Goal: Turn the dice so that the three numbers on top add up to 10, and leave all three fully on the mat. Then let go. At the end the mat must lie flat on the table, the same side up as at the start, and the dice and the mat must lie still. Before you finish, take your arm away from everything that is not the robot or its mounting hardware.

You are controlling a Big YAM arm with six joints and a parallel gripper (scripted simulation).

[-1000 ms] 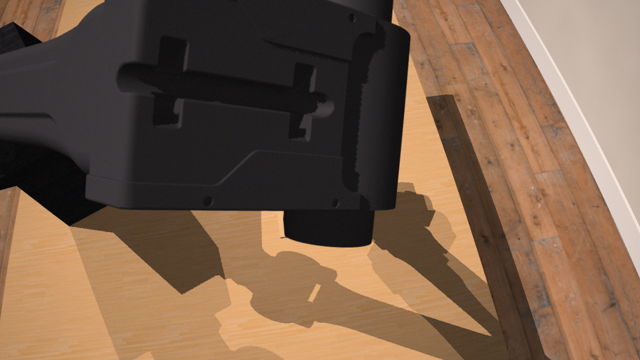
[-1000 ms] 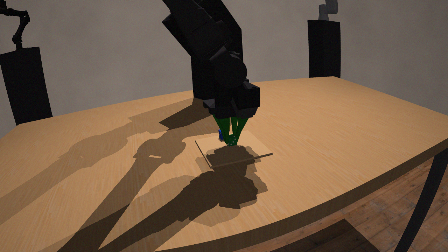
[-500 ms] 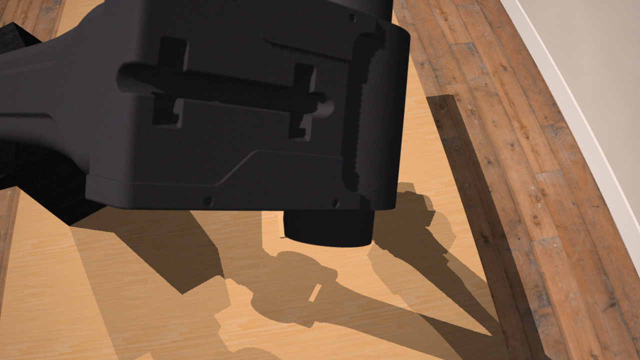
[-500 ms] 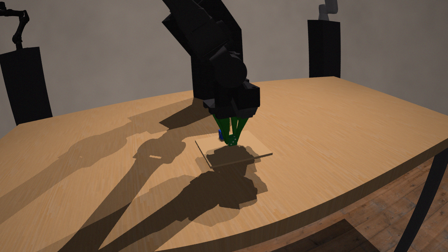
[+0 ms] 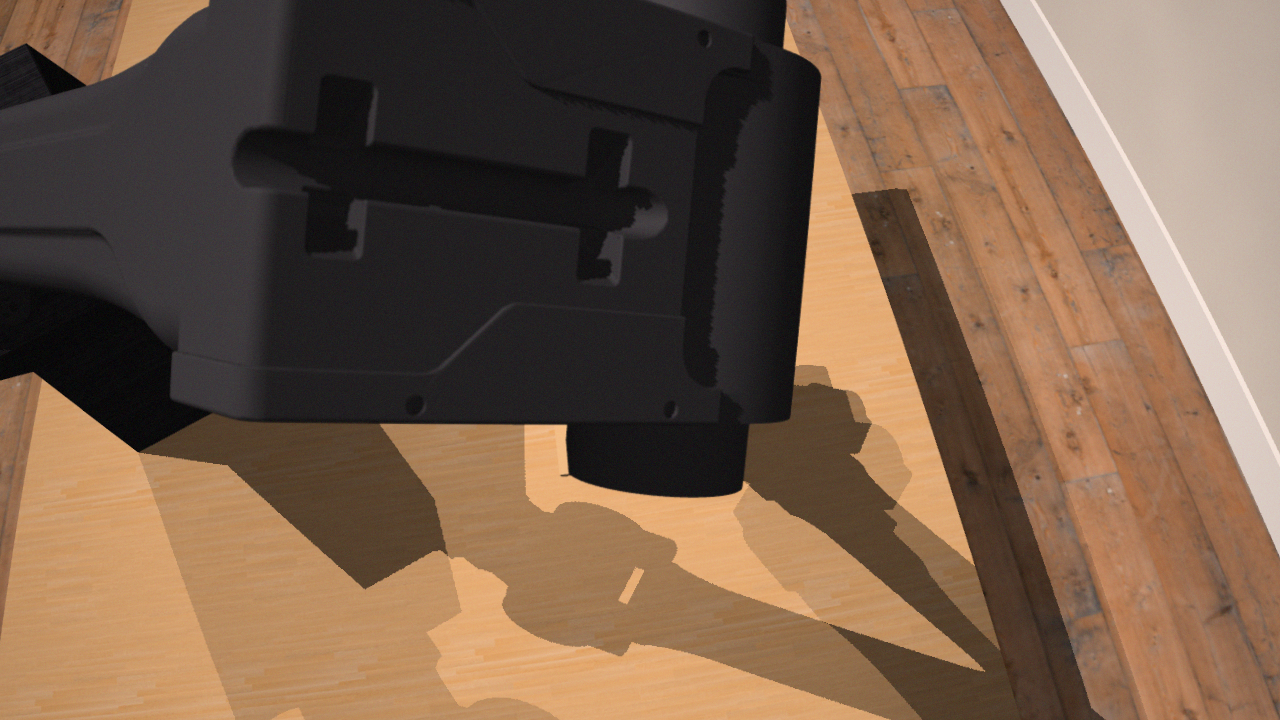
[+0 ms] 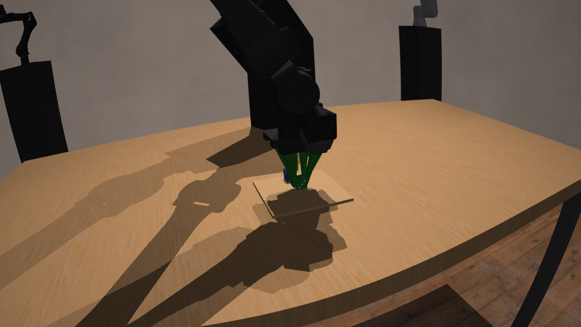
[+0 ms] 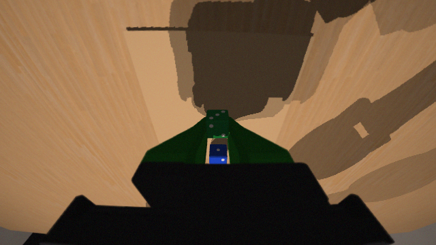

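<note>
Now: hand right at the green die. Round my hand: blue die 5 cm behind; tan mat 1 cm ahead, 2 cm below; yellow die 10 cm behind, 2 cm to the left, 1 cm below.
</note>
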